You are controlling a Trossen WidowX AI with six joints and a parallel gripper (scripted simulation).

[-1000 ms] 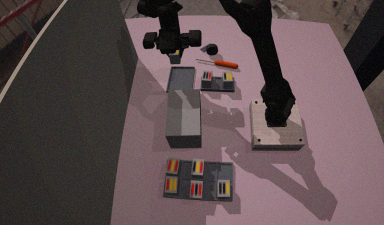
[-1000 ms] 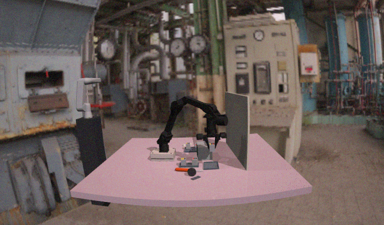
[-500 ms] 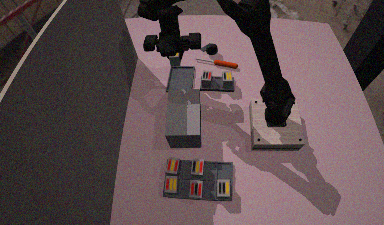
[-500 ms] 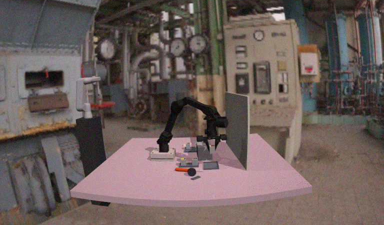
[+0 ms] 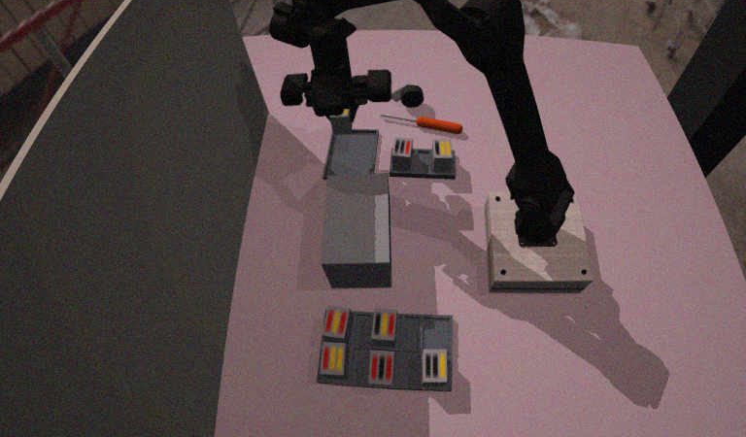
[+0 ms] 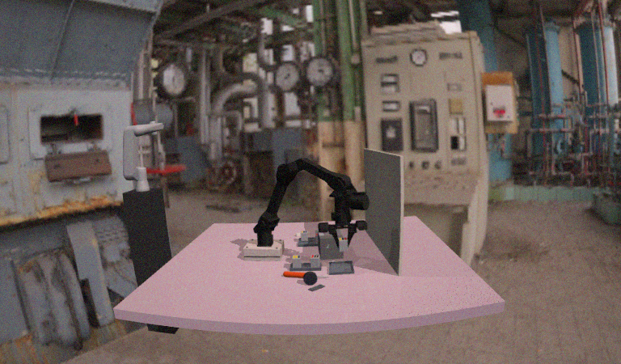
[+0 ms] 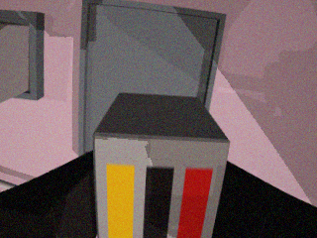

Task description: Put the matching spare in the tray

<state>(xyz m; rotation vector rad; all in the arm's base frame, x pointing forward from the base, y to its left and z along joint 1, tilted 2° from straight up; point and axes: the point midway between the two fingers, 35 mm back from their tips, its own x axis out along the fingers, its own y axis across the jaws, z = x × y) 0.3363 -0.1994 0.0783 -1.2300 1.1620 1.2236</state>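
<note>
Now: gripper tip 1 cm past the flat grey tray and 9 cm above it. Also, from my gripper tip: upright grey panel (19 cm ahead, 22 cm to the left, 13 cm above); then black round part (13 cm behind, 15 cm to the right, 7 cm below); then grey box (5 cm behind, 22 cm to the left, 4 cm below).
</note>
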